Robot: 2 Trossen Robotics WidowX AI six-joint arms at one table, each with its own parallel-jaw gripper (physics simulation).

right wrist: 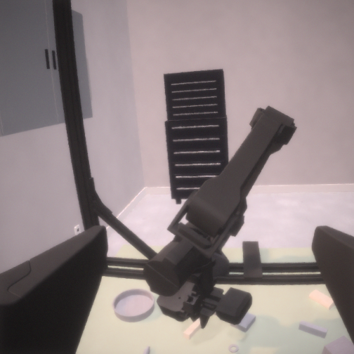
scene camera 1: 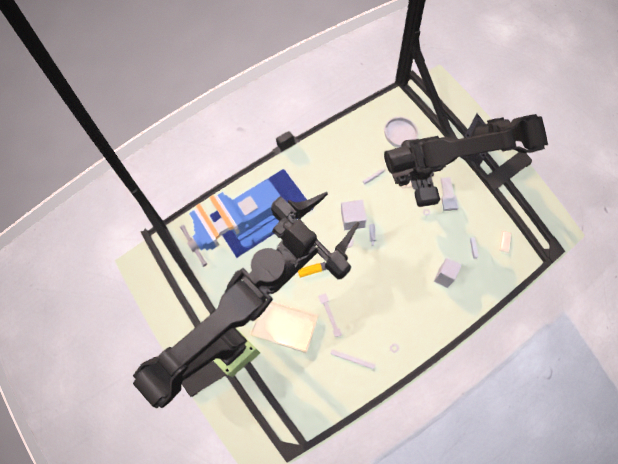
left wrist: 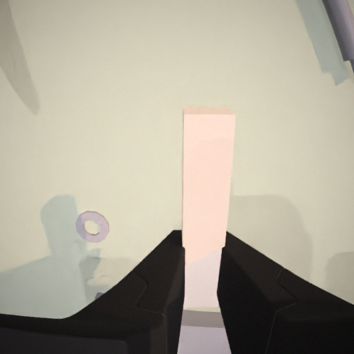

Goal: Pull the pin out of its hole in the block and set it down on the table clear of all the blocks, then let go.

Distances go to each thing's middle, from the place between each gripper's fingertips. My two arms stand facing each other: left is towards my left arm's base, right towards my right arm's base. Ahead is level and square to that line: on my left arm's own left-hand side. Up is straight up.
I see the pale pink square pin (left wrist: 208, 132) 350 mm below my right hand, 290 mm to the left of it and 30 mm behind it. The rest, counted from my right hand: round dish (scene camera 1: 397, 129): 420 mm to the left, 410 mm below, 190 mm behind.
My left gripper is now 1 cm past the pale pink square pin, 1 cm to the left of it and 1 cm below it. From my left hand the other things lie so: round dish: 16 cm behind, 11 cm to the left, 5 cm below.
